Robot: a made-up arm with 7 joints.
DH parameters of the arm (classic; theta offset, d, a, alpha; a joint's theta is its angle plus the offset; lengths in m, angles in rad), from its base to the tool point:
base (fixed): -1.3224 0 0.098 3.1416
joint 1: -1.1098 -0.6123 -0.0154 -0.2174
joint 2: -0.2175 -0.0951 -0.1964 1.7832
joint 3: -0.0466 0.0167 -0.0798 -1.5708
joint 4: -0.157 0 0.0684 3.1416
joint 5: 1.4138 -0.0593 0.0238 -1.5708
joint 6: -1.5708 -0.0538 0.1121 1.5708
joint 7: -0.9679 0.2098 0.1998 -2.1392
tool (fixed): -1.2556 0.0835 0 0
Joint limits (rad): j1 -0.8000..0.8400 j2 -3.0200..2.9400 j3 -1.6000..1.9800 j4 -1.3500..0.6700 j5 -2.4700..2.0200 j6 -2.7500..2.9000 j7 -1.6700..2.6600
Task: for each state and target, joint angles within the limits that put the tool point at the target. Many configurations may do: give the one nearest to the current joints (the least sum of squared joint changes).
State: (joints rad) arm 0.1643 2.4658 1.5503 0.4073 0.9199 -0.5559 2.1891
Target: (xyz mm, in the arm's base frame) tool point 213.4 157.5 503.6
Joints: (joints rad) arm 0.2912 2.5556 1.5162 0.1573 1.2455 -0.8392 2.0800
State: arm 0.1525 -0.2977 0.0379 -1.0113 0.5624 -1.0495 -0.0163
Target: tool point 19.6 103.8 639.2
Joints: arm -0.0466 -0.4649 0.0962 -0.9063 0.3895 -1.0155 0.0892
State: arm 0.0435 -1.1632 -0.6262 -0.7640 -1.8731 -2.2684 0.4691
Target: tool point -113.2 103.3 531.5
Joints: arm -0.0152 -1.3698 -1.1525 -1.0096 -1.7171 -2.7500 0.8929
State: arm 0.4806 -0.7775 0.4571 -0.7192 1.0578 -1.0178 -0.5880
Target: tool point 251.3 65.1 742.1
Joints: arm 0.8400 -0.0592 -0.0037 -0.5349 0.9262 -0.6812 -0.2665
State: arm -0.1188 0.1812 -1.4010 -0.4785 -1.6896 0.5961 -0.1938
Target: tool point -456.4 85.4 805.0
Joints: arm -0.1239 0.3496 -1.6000 -0.6624 -1.4426 0.7348 0.2659
